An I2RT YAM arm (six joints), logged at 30 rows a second.
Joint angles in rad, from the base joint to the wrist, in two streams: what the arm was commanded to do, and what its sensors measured. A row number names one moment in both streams.
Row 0, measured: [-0.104, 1.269, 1.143, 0.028, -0.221, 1.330]
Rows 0 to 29, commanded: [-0.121, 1.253, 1.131, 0.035, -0.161, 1.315]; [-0.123, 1.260, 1.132, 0.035, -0.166, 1.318]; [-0.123, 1.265, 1.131, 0.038, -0.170, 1.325]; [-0.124, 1.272, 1.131, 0.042, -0.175, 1.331]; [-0.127, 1.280, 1.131, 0.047, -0.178, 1.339]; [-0.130, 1.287, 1.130, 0.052, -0.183, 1.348]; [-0.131, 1.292, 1.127, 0.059, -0.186, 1.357]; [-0.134, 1.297, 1.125, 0.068, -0.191, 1.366]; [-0.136, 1.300, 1.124, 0.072, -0.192, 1.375]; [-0.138, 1.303, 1.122, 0.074, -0.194, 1.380]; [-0.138, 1.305, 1.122, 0.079, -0.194, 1.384]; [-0.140, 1.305, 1.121, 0.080, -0.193, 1.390]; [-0.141, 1.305, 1.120, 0.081, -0.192, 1.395]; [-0.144, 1.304, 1.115, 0.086, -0.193, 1.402]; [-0.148, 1.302, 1.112, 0.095, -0.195, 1.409]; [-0.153, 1.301, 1.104, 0.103, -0.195, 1.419]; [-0.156, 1.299, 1.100, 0.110, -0.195, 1.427]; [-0.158, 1.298, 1.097, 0.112, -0.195, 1.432]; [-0.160, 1.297, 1.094, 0.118, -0.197, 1.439]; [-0.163, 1.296, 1.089, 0.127, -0.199, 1.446]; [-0.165, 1.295, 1.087, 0.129, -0.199, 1.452]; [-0.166, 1.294, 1.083, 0.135, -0.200, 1.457]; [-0.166, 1.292, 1.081, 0.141, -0.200, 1.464]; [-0.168, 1.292, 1.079, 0.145, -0.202, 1.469]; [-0.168, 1.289, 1.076, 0.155, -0.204, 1.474]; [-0.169, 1.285, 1.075, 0.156, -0.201, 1.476]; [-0.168, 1.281, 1.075, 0.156, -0.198, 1.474]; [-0.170, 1.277, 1.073, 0.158, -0.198, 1.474]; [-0.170, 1.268, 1.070, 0.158, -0.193, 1.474]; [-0.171, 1.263, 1.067, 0.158, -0.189, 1.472]
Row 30, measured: [-0.151, 1.295, 1.078, 0.107, -0.234, 1.483]
